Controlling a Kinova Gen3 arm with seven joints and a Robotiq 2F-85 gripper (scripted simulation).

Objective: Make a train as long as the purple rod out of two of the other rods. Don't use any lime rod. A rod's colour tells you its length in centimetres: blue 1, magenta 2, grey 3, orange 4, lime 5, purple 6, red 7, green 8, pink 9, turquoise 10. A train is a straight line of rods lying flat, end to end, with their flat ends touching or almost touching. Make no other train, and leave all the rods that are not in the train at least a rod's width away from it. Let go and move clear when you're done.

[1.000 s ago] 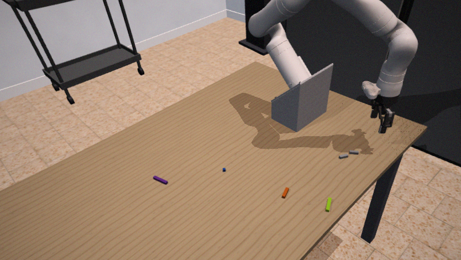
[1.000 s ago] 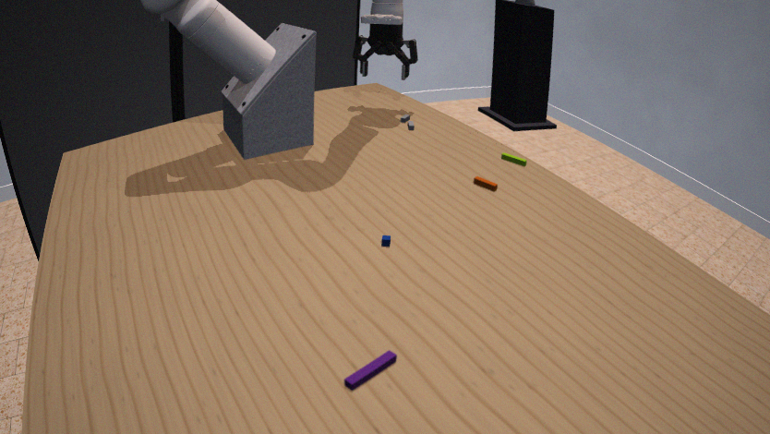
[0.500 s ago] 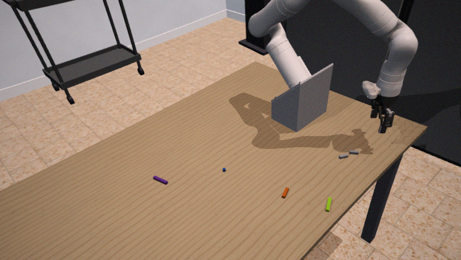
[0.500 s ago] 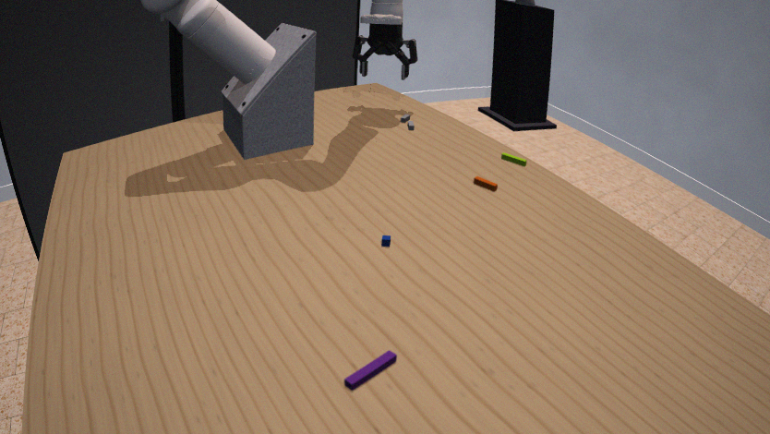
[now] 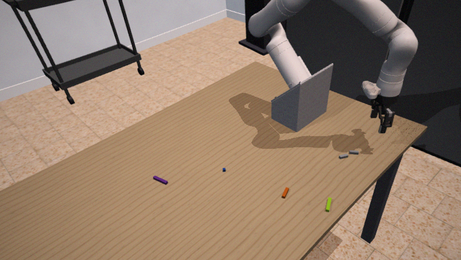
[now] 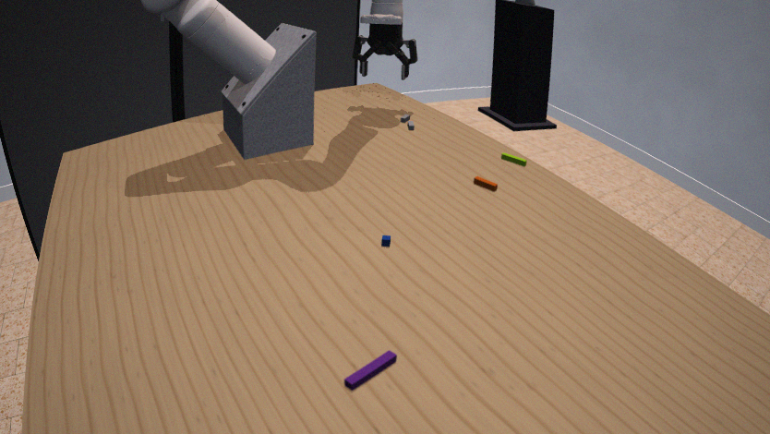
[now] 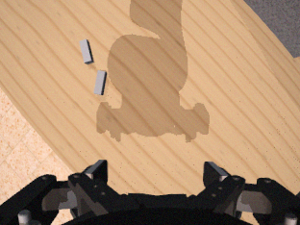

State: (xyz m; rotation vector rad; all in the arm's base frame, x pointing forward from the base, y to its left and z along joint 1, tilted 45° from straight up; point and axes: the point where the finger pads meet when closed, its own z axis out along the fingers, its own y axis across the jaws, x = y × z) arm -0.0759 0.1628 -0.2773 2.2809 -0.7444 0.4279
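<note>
Right now my hand is 440 mm short of the orange rod, 70 mm above it and 20 mm to the left of it. From my hand the other things lie so: lime rod 370 mm ahead, 100 mm to the left, 70 mm below; purple rod 740 mm ahead, 350 mm to the right, 70 mm below; blue rod 530 mm ahead, 240 mm to the right, 70 mm below.
</note>
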